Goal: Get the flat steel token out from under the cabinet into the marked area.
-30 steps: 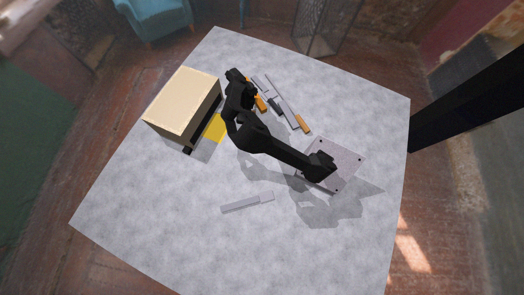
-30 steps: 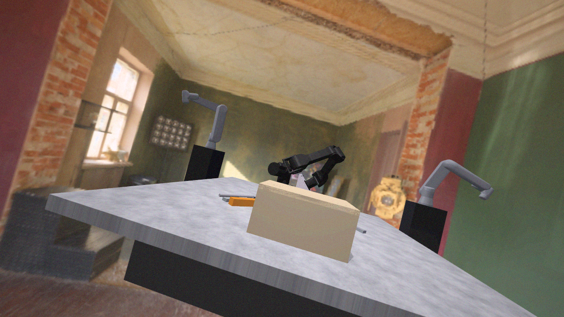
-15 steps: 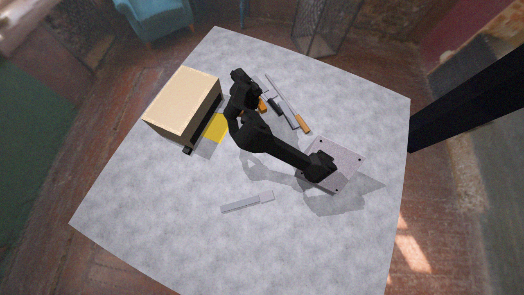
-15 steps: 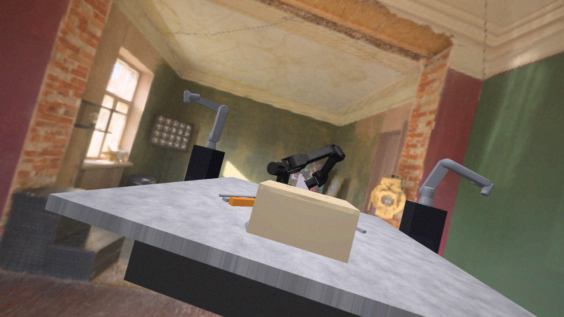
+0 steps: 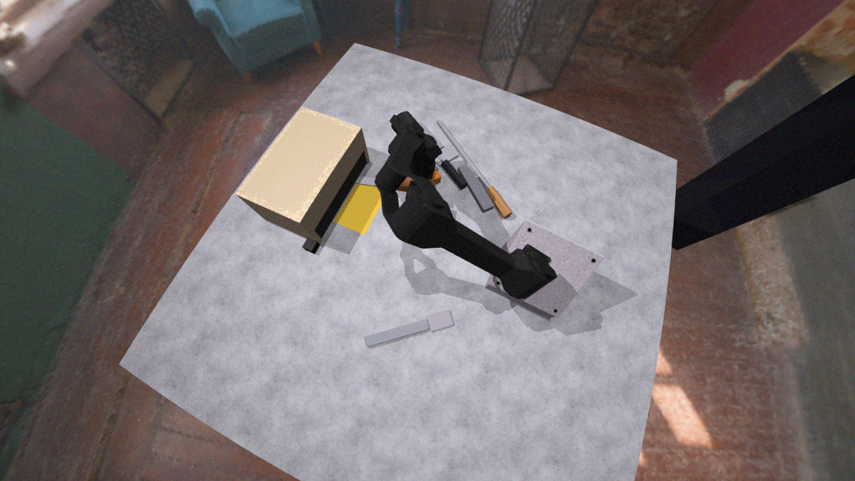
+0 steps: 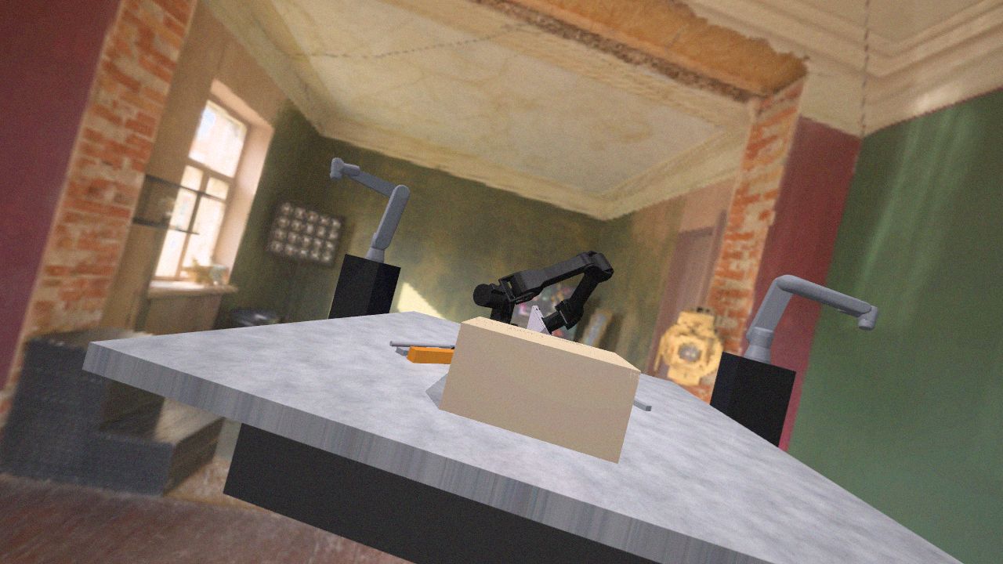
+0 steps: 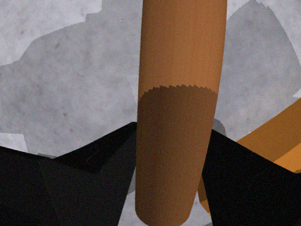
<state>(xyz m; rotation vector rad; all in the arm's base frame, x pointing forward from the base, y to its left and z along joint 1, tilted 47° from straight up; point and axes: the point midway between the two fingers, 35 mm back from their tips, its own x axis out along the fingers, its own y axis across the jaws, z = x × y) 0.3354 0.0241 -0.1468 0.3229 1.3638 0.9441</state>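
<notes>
My gripper tip is 20 mm past the black-handled tool and 110 mm to the left of it. Also, from my gripper tip: flat grey token 270 mm ahead, 160 mm to the left; grey bar 130 mm behind, 90 mm to the right; orange bar 70 mm ahead, 90 mm to the right, 10 mm above.
</notes>
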